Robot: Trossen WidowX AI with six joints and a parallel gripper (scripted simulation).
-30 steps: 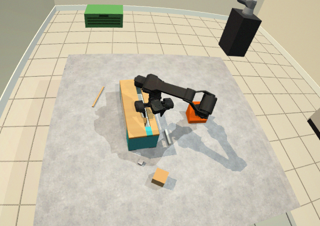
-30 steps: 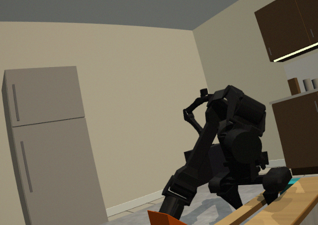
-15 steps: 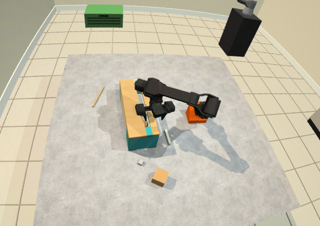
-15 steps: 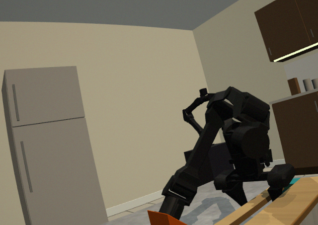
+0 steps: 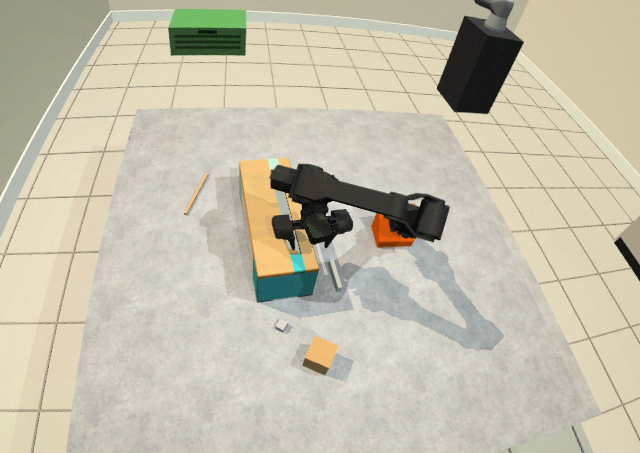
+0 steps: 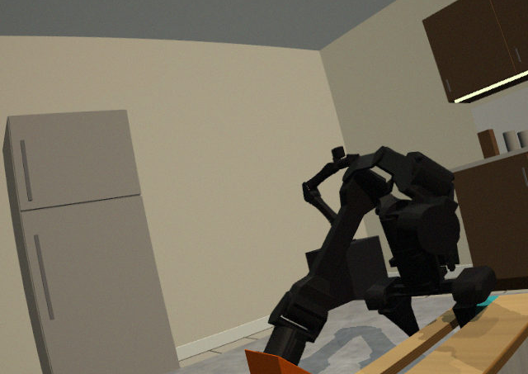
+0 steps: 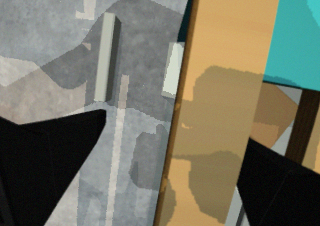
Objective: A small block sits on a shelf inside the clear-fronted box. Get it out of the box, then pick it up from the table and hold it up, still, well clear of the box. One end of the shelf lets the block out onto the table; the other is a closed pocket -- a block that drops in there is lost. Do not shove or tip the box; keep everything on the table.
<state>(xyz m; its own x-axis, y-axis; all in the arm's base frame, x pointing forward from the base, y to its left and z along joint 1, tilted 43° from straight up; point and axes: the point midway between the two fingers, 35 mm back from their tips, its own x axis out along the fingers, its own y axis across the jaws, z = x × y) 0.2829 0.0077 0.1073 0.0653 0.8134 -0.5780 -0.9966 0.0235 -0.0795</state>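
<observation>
Now: gripper tip 50 mm short of the small block and 20 mm to the right of it. From my gripper tip the other things lie so: thin wooden stick: 290 mm ahead, 300 mm to the right, 90 mm below; then tiny grey cube: 90 mm ahead, 160 mm to the left, 80 mm below; then long box: 40 mm ahead, 110 mm to the right, 30 mm below.
</observation>
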